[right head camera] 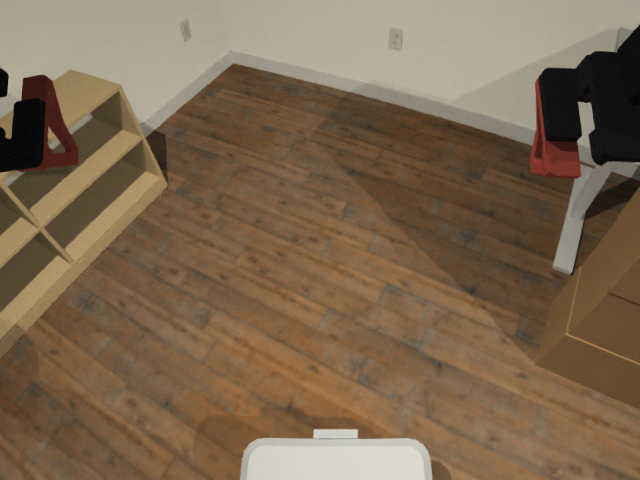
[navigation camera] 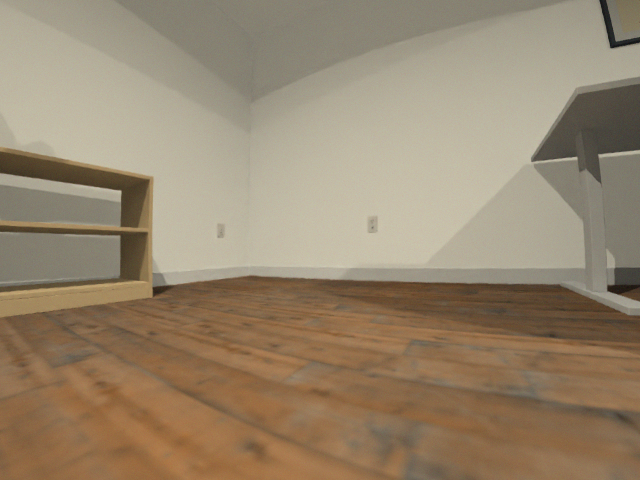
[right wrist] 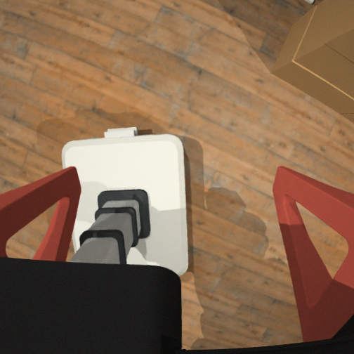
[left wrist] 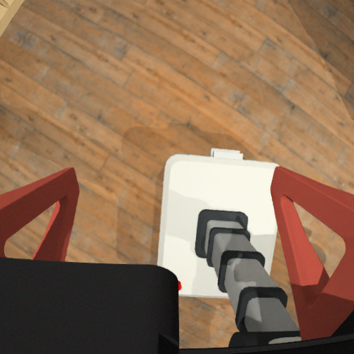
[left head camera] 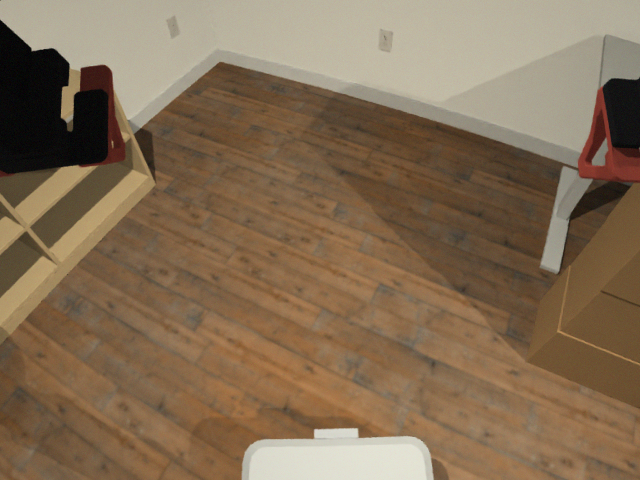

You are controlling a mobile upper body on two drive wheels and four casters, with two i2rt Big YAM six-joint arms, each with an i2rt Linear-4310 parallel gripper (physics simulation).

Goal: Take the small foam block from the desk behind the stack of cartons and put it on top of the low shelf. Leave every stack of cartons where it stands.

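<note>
The small foam block does not show in these views. The light grey desk stands at the right by the wall; part of its top and one leg show. Brown stacked cartons stand in front of it at the right edge. The low wooden shelf stands at the left; its visible top bears no block. My left gripper is open and empty, and in the left head camera it overlaps the shelf. My right gripper is open and empty, above the floor.
The robot's white base is at the bottom of the head views. The plank floor lies between shelf and cartons. Walls meet in a corner behind. A framed picture hangs at the upper right.
</note>
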